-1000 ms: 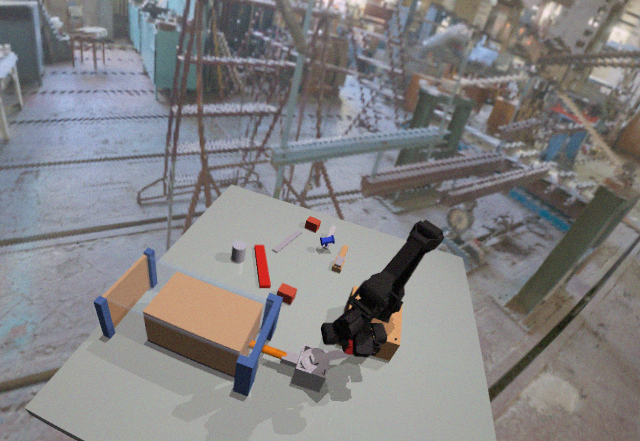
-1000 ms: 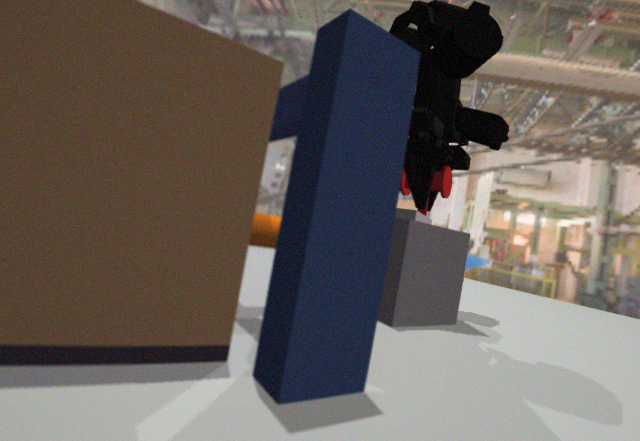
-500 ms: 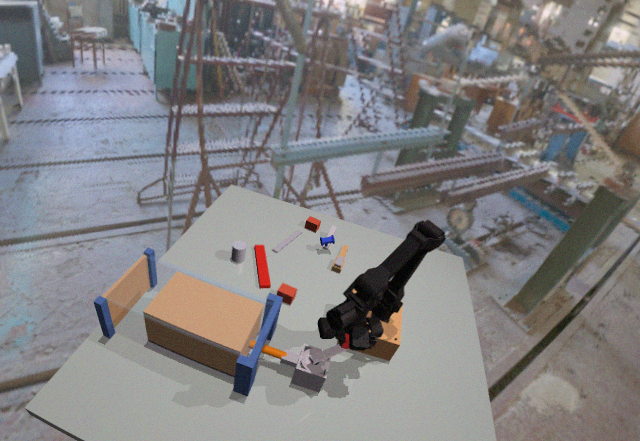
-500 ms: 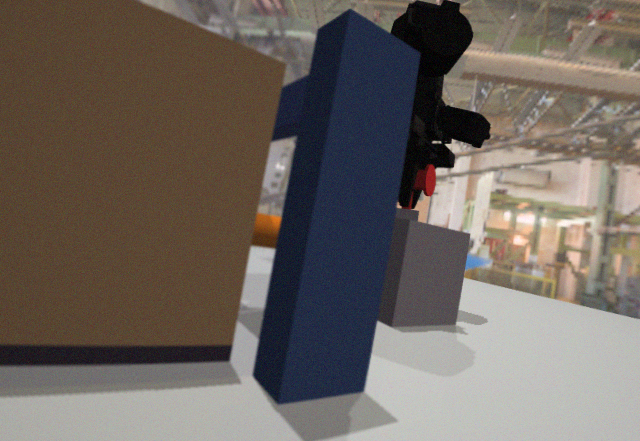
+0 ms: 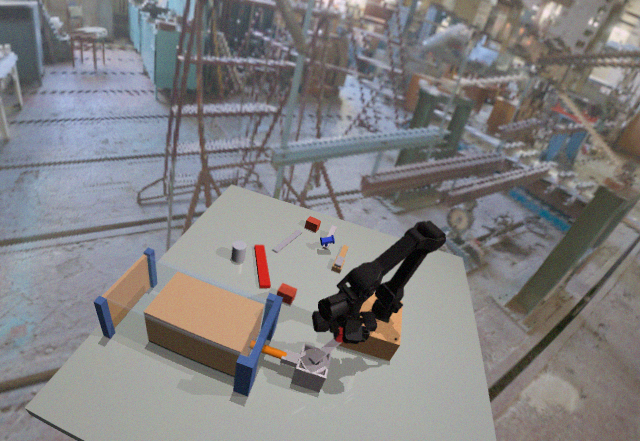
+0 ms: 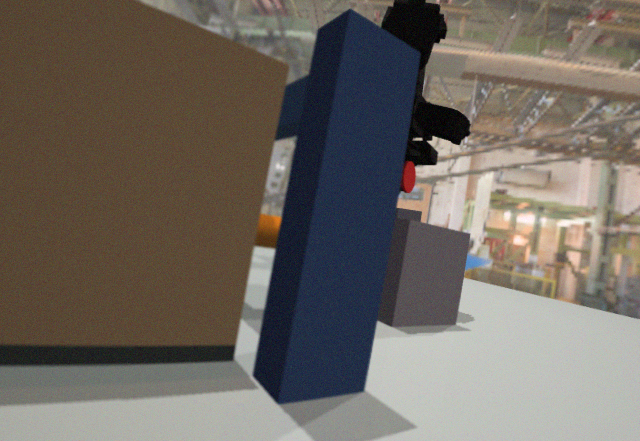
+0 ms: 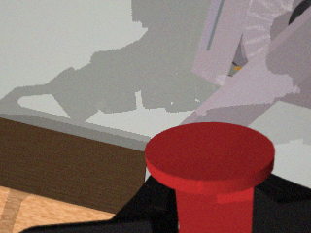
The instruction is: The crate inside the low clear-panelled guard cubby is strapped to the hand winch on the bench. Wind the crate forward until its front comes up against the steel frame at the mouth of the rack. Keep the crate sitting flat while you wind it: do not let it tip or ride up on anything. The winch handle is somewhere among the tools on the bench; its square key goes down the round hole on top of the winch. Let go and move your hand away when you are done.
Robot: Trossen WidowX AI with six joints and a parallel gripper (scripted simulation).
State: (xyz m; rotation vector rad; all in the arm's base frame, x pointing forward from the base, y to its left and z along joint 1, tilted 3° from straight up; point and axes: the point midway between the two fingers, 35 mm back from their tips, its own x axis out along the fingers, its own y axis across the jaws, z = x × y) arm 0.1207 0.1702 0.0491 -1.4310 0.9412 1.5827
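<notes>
My gripper tip is now 3 cm to the right of the winch handle with red knob, 2 cm short of it and 1 cm above it. Also, from my gripper tip: grey winch 8 cm to the left, 8 cm below, 3 cm ahead; then blue steel frame 20 cm ahead, 10 cm to the left, 1 cm below; then red bar 37 cm ahead, 28 cm to the right, 11 cm below.
</notes>
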